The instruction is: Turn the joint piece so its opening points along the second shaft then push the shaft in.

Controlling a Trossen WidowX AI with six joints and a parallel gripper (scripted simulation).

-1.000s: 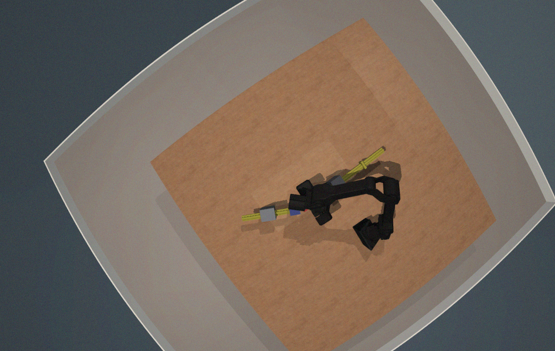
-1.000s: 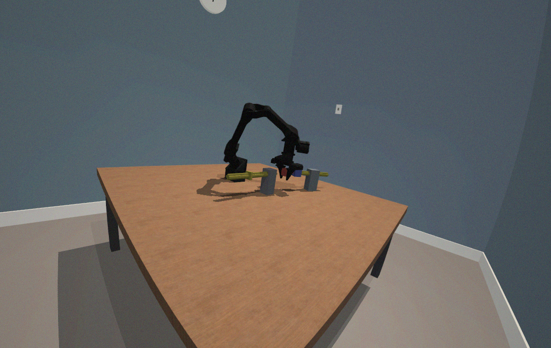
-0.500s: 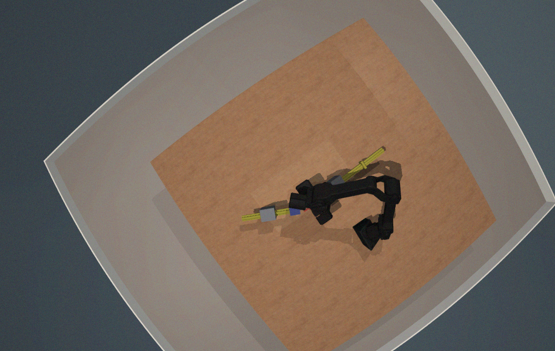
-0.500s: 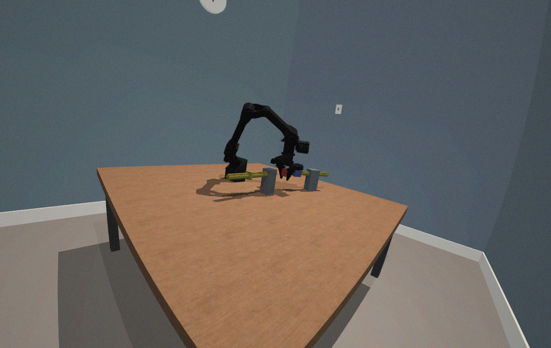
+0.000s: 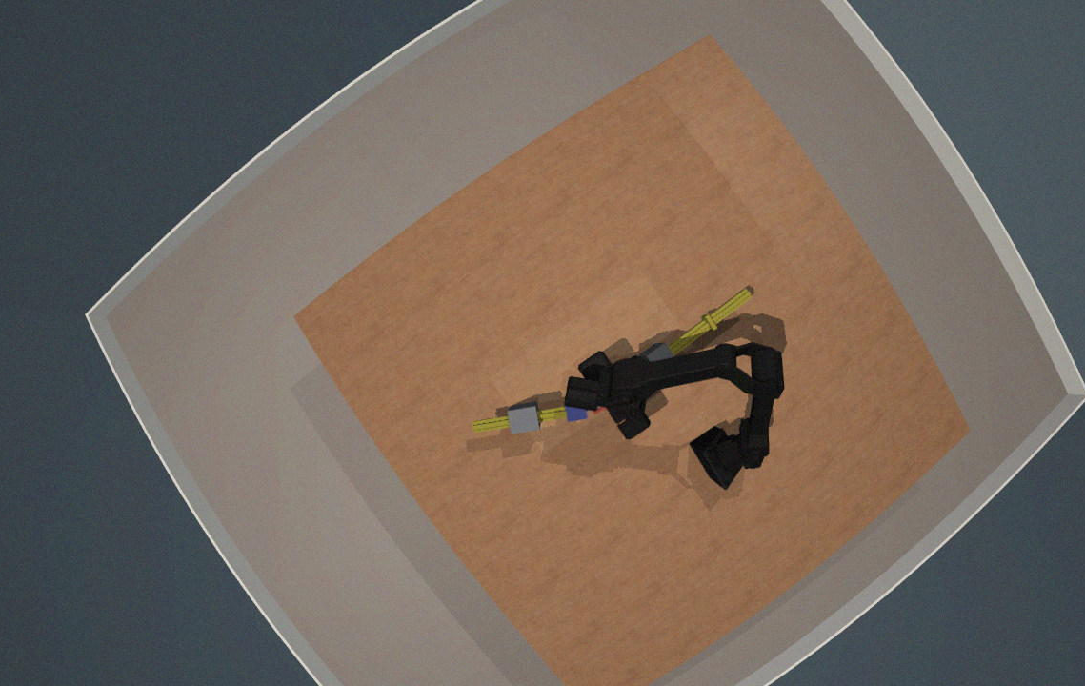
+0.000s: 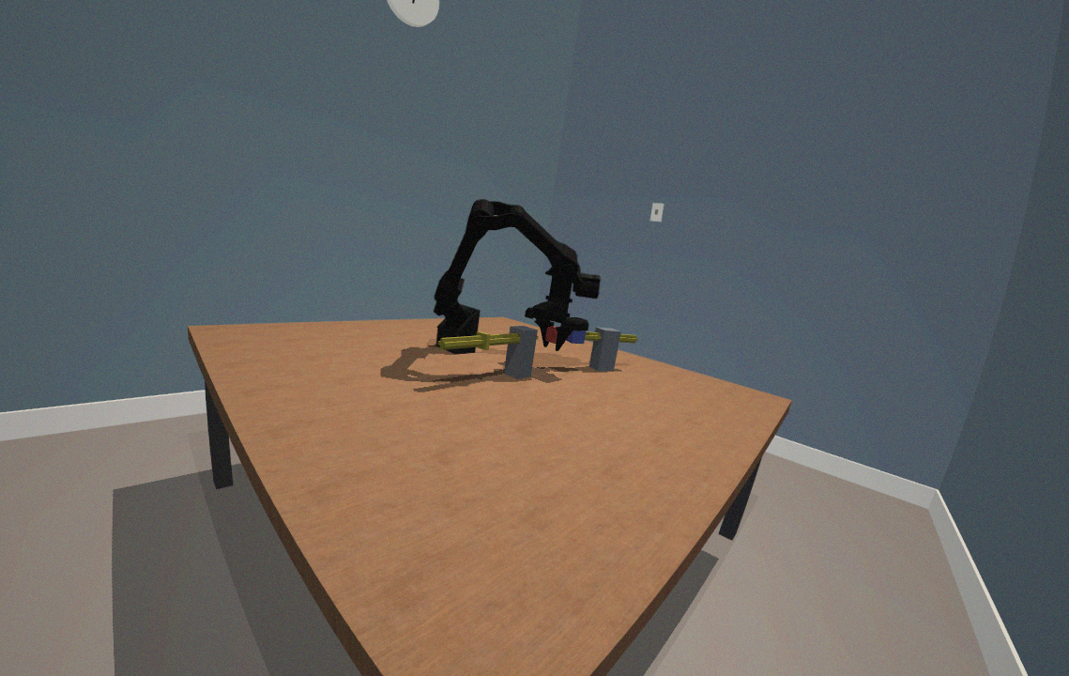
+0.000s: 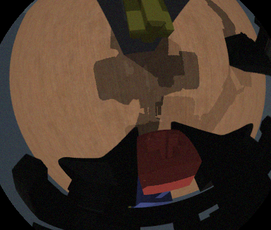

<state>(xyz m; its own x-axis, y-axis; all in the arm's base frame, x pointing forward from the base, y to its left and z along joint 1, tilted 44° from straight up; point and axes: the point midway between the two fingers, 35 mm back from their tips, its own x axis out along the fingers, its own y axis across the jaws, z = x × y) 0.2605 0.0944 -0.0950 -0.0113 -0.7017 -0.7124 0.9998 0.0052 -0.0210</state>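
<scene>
Right now the red square joint piece is 20 mm to the left of my gripper tip and 40 mm above it.
</scene>
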